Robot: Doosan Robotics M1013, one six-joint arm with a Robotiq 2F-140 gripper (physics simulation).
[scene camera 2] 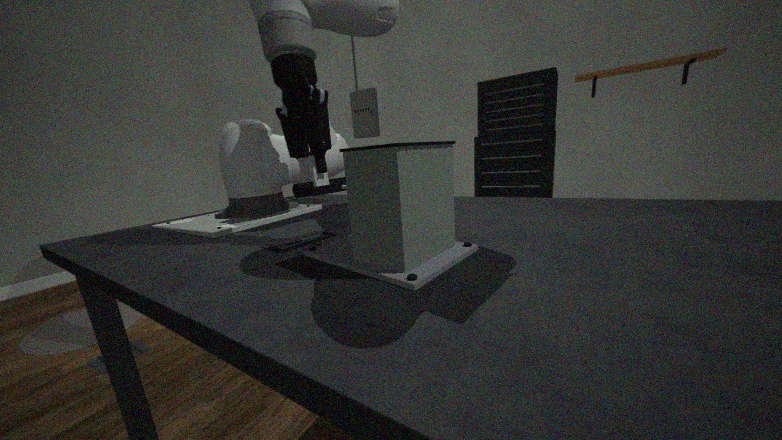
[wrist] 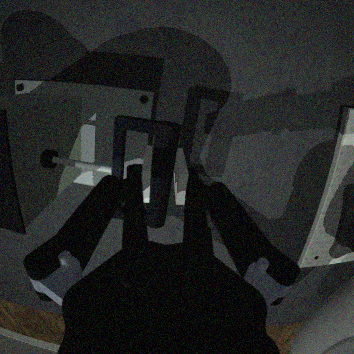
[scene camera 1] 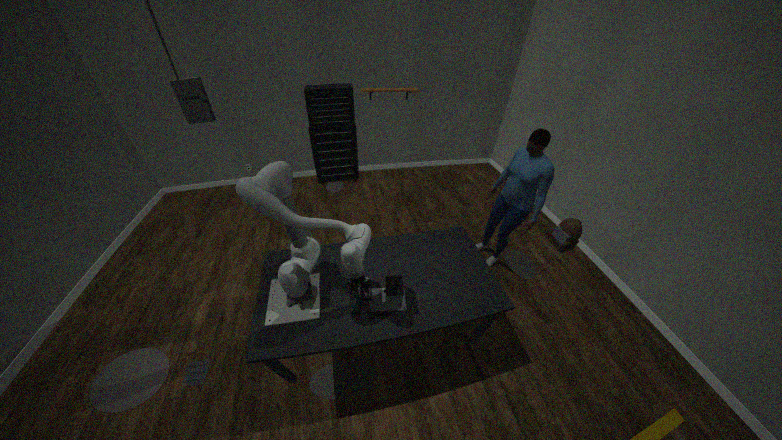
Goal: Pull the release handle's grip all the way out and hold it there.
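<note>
The release handle's grip [wrist: 163, 200] is a dark bar on a dark rectangular frame. In the wrist view a pale rod [wrist: 85, 165] runs from the frame to a round dark collar [wrist: 48, 159] on the pale box [scene camera 2: 429, 202] [wrist: 37, 125]. A stretch of rod shows between collar and frame, so the handle stands out from the box. My gripper [scene camera 1: 360, 285] [scene camera 2: 315, 166] [wrist: 162, 158] is shut on the grip, one finger on each side of the bar. In scene camera 2 the box partly hides the handle; in scene camera 1 it is too small and dark to make out.
The box's base plate [scene camera 2: 444, 263] [wrist: 122, 94] is bolted to the dark table [scene camera 1: 437, 257] [scene camera 2: 601, 306]. The arm's pale mounting plate [scene camera 1: 277, 306] [scene camera 2: 191, 224] [wrist: 327, 200] lies on the handle's side of the box. A person in blue [scene camera 1: 524, 177] stands beyond the table's far right.
</note>
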